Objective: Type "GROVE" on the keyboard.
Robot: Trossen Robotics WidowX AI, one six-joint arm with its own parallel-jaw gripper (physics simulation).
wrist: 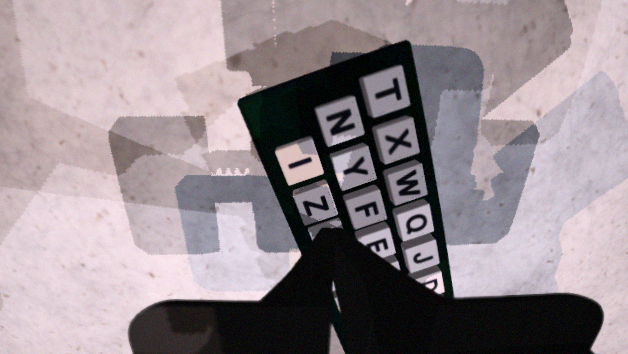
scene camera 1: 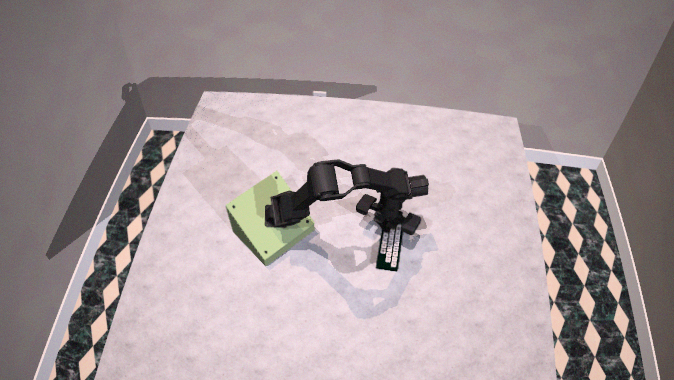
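Seen in the pictures: gripper, fingertip midpoint: [wrist: 330,237] [scene camera 1: 386,231]; arm's base, origin of the base link: [scene camera 1: 275,216].
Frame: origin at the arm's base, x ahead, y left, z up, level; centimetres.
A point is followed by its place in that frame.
The keyboard [scene camera 1: 382,265] {x 28.5, y -17.2, z -7.1 cm} [wrist: 272,112] {x 33.8, y -0.5, z -7.1 cm} is a narrow dark green board with three rows of pale letter keys, lying on the table. My gripper [scene camera 1: 391,226] {x 32.2, y -5.9, z -7.0 cm} [wrist: 330,237] {x 32.2, y -5.9, z -7.0 cm} is shut with nothing between its fingers, and points down over the keyboard. In the wrist view the fingertips overlap a key beside the Z key [wrist: 315,204] {x 32.8, y -4.1, z -6.6 cm}; its letter is hidden. Whether they touch it I cannot tell. The E key [wrist: 376,244] {x 33.6, y -7.2, z -6.6 cm} is partly covered by a finger. The F key [wrist: 365,207] {x 34.2, y -5.5, z -6.6 cm}, Y key [wrist: 354,167] {x 34.8, y -3.9, z -6.6 cm} and W key [wrist: 406,183] {x 36.0, y -5.7, z -6.6 cm} show. G, R, O and V cannot be read.
The arm's base stands on a green wedge block [scene camera 1: 250,210] {x -7.1, y 1.1, z 2.9 cm} left of the keyboard on the pale table [scene camera 1: 320,325] {x 8.0, y -32.7, z -8.1 cm}. Arm shadows fall across the table and keyboard. A small white object [scene camera 1: 319,93] shows at the table's far edge.
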